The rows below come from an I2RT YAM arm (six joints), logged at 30 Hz.
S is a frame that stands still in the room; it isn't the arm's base.
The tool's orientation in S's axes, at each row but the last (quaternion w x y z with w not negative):
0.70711 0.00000 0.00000 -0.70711
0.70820 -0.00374 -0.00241 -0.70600
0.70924 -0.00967 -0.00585 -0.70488
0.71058 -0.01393 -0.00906 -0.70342
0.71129 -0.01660 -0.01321 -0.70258
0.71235 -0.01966 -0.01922 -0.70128
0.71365 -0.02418 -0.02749 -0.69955
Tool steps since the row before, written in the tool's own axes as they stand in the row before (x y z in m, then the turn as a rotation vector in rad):
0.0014 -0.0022 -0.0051 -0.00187 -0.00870 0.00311
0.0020 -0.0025 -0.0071 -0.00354 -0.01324 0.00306
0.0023 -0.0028 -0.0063 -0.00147 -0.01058 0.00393
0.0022 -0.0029 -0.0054 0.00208 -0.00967 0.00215
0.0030 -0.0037 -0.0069 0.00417 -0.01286 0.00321
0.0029 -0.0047 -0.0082 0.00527 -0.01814 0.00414
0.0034 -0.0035 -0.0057 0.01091 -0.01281 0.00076
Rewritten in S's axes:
-0.0022 -0.0014 -0.0051 -0.00870 0.00187 0.00311
-0.0025 -0.0021 -0.0071 -0.01325 0.00353 0.00305
-0.0028 -0.0025 -0.0062 -0.01057 0.00149 0.00395
-0.0029 -0.0024 -0.0053 -0.00963 -0.00211 0.00228
-0.0037 -0.0033 -0.0067 -0.01279 -0.00419 0.00345
-0.0047 -0.0034 -0.0080 -0.01805 -0.00532 0.00444
-0.0034 -0.0039 -0.0055 -0.01260 -0.01108 0.00150

